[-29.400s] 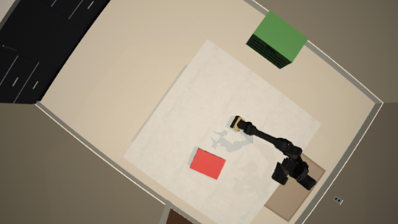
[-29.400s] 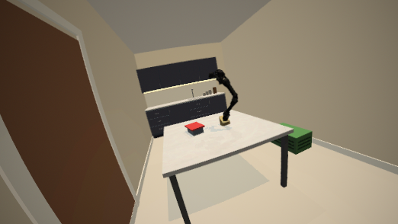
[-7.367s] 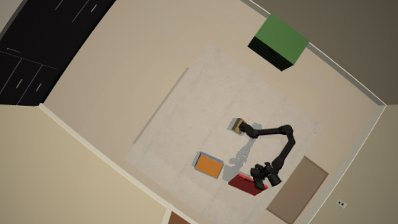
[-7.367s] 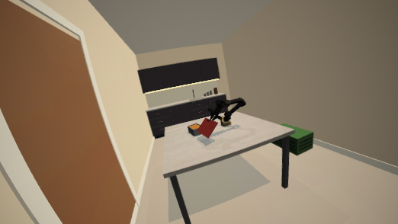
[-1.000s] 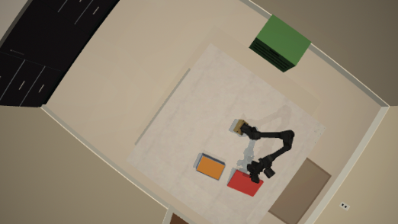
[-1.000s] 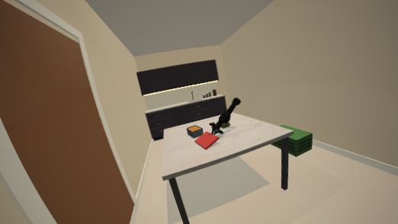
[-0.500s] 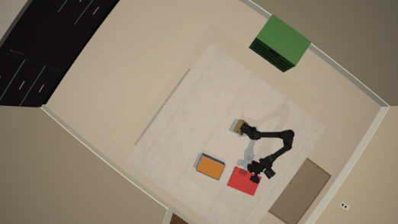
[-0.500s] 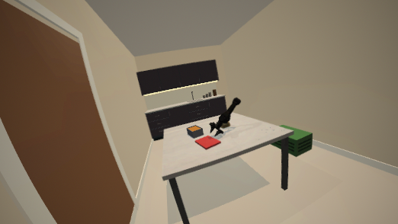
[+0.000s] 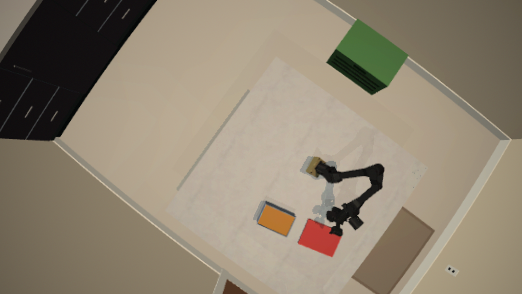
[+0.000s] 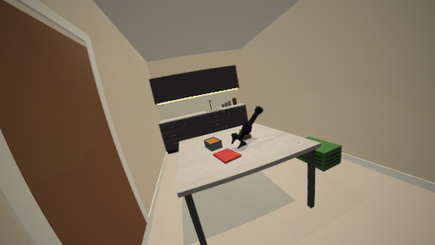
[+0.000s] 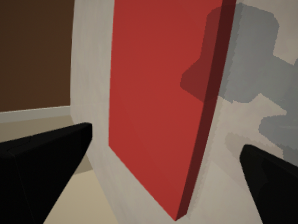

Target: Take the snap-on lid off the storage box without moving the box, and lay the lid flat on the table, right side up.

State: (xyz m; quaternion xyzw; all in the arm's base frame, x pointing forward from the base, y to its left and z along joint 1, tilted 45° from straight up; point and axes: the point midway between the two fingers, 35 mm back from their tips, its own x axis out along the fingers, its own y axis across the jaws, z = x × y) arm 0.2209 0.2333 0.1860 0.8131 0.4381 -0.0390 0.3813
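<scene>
Right now my gripper tip is 10 cm short of the red lid, 5 cm above it and 3 cm to the right of it. Round my gripper tip: storage box 30 cm to the right, 18 cm ahead, 2 cm below.
</scene>
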